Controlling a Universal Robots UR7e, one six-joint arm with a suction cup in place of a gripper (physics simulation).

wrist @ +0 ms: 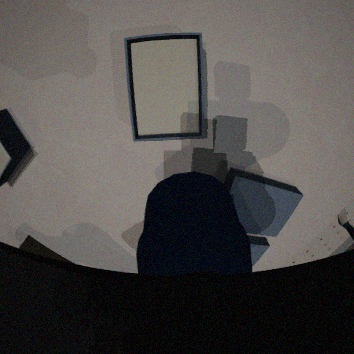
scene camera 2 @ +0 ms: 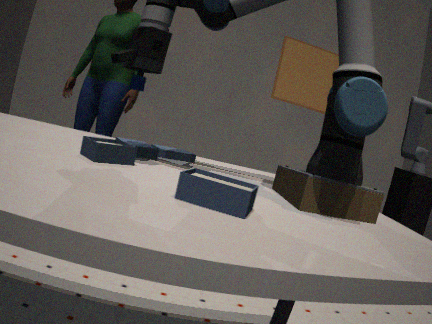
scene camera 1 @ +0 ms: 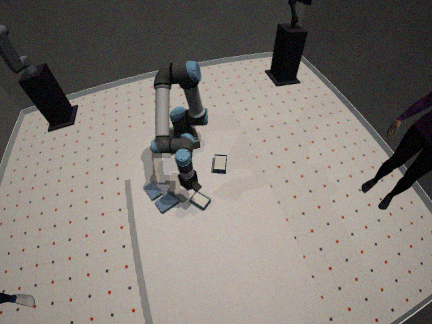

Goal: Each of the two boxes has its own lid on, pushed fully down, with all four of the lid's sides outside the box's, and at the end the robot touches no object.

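Where they show: hand, tool point: (wrist: 189, 211) (scene camera 2: 136, 89); arm's base, link origin: (scene camera 2: 333, 179) (scene camera 1: 183, 133).
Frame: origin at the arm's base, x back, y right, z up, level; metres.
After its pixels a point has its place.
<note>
The first open blue box (scene camera 1: 197, 206) @(y 0.027, x -0.572, z -0.053 m) (scene camera 2: 111, 154) @(y -0.035, x -0.528, z -0.054 m) (wrist: 202, 90) @(y 0.034, x -0.562, z -0.032 m) holds a cream block and has no lid on. The second open blue box (scene camera 1: 219, 172) @(y -0.174, x -0.370, z -0.061 m) (scene camera 2: 215, 194) @(y -0.238, x -0.319, z -0.047 m) (wrist: 19, 142) @(y -0.149, x -0.357, z -0.059 m) stands nearer the robot base, also with a cream block and no lid; part of it shows in the wrist view. The larger blue lid (scene camera 1: 167, 202) @(y 0.209, x -0.505, z -0.048 m) (wrist: 267, 205) @(y 0.216, x -0.511, z -0.048 m) lies beside the first box. The smaller blue lid (scene camera 1: 153, 191) @(y 0.290, x -0.400, z -0.051 m) (scene camera 2: 176, 154) @(y 0.253, x -0.377, z -0.058 m) (wrist: 257, 248) @(y 0.291, x -0.438, z -0.051 m) lies beyond it, largely hidden in the wrist view. My suction gripper (scene camera 2: 140, 83) (wrist: 193, 220) is open and empty, in the air above the table, near the first box.
The brown base block (scene camera 2: 327, 197) @(y -0.097, x -0.051, z -0.034 m) stands under the arm, right of the second box in scene camera 2. Black pedestals (scene camera 1: 49, 95) (scene camera 1: 287, 52) stand at the back. A person in green (scene camera 2: 112, 45) and a person in dark trousers (scene camera 1: 407, 160) stand beyond the work area.
</note>
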